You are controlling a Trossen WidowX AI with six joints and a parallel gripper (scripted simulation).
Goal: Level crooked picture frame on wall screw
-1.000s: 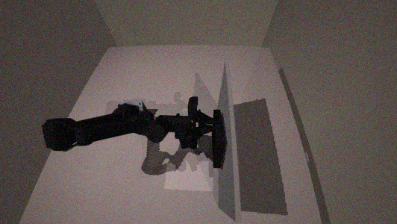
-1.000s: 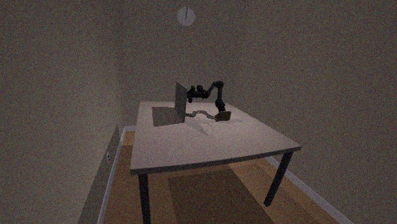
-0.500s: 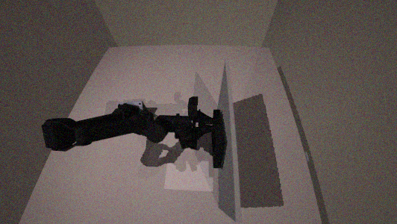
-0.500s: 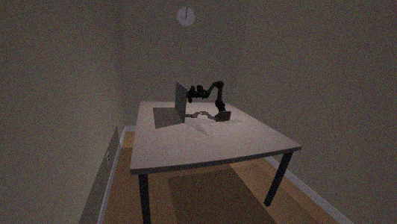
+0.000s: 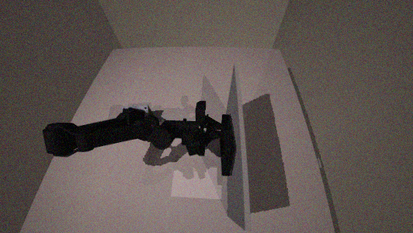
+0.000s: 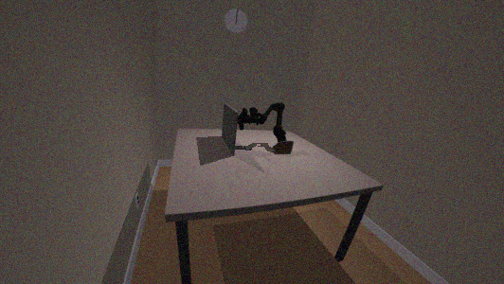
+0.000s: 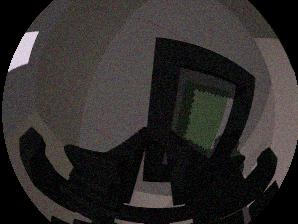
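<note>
Right now the picture frame is 10 mm ahead of my gripper tip, 20 mm to the right of it and 50 mm below it. From my gripper tip the other things lie so: wall panel: 20 mm ahead, 20 mm to the right, 60 mm below.
</note>
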